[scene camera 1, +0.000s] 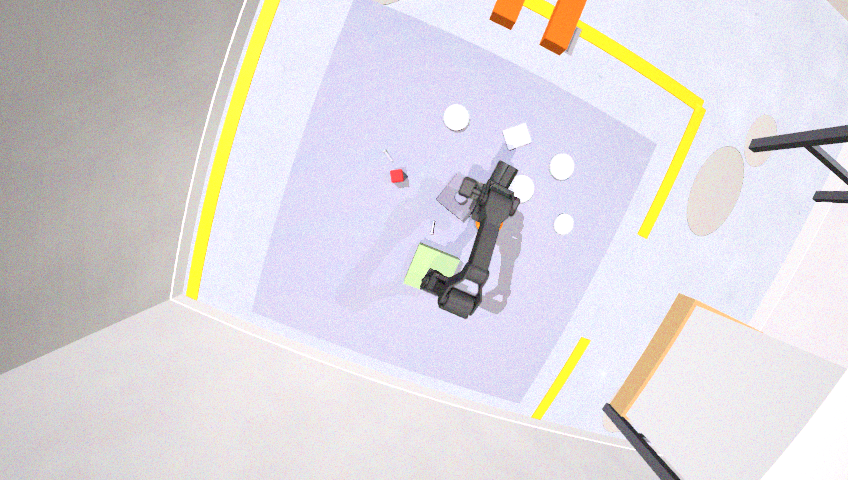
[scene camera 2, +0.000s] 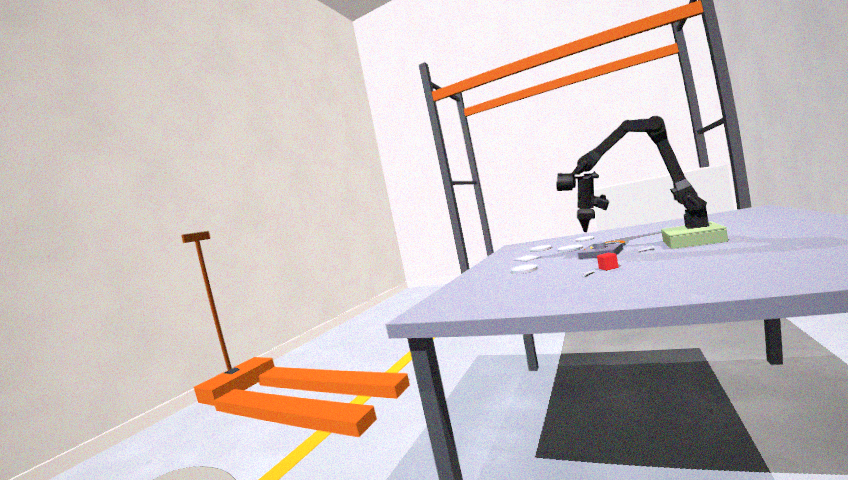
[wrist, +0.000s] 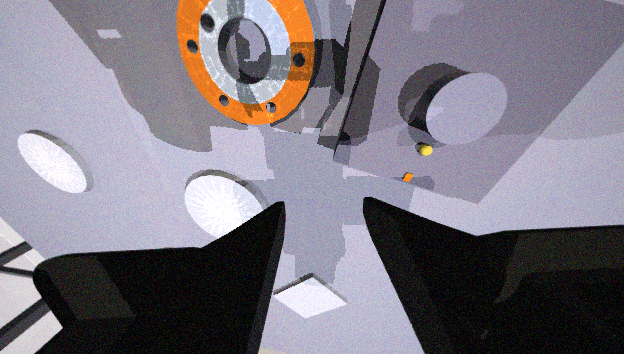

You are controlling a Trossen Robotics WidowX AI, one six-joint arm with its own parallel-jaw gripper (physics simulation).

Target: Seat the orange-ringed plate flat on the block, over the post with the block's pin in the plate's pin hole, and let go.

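Places are measured from the arm's base along level axes (x left, y up, z ahead), in centimetres.
Where they show: gripper, fingertip midpoint: [scene camera 2: 585,230] [wrist: 324,206]; arm's base, origin of the base link: [scene camera 1: 432,278] [scene camera 2: 697,226].
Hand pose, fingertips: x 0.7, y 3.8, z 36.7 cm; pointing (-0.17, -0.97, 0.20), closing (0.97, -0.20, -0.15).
Observation:
Things, the pixels of their top centre, and the offset from my fingertips. "spot": a spot on its surface instead.
- orange-ringed plate, middle of its top: [wrist: 244,53] [scene camera 2: 610,243] dx -8.0, dy -7.3, dz -7.0 cm
- block, middle of its top: [wrist: 464,111] [scene camera 1: 460,197] [scene camera 2: 599,242] dx +6.9, dy -4.1, dz -5.5 cm
- round post, surface spot: [wrist: 467,109] spot: dx +7.0, dy -4.1, dz -5.7 cm
- small yellow pin, surface spot: [wrist: 425,150] spot: dx +6.4, dy -5.4, dz -2.5 cm
- orange mark, surface spot: [wrist: 408,177] spot: dx +6.2, dy -5.9, dz +0.1 cm
- red cube, middle of its top: [scene camera 2: 606,255] [scene camera 1: 396,175] dx +30.2, dy -4.4, dz -11.0 cm
- white square, surface spot: [wrist: 310,297] [scene camera 1: 515,137] spot: dx +0.6, dy -7.9, dz +24.2 cm
The orange-ringed plate [scene camera 1: 489,225] [scene camera 2: 614,242] [wrist: 245,114] lies flat on the table beside the grey block; the arm covers much of it in scene camera 1. The block [scene camera 1: 446,199] [scene camera 2: 596,253] [wrist: 465,170] carries a round post [wrist: 467,109], a small yellow pin [wrist: 425,150] and an orange mark [wrist: 408,177] near its edge. The plate has a large centre hole and several small holes round it. My gripper [scene camera 2: 584,228] [wrist: 324,206] is partly open and empty, above the table; in the wrist view, the plate and block lie beyond its fingertips. The arm hides the fingertips in scene camera 1.
A red cube [scene camera 1: 396,176] [scene camera 2: 607,261] and two small bolts [scene camera 1: 388,155] [scene camera 1: 433,227] lie near the block. Several white discs and a white square [scene camera 1: 516,136] [wrist: 310,297] lie on the table. The arm's base stands on a green block [scene camera 1: 431,261] [scene camera 2: 695,235].

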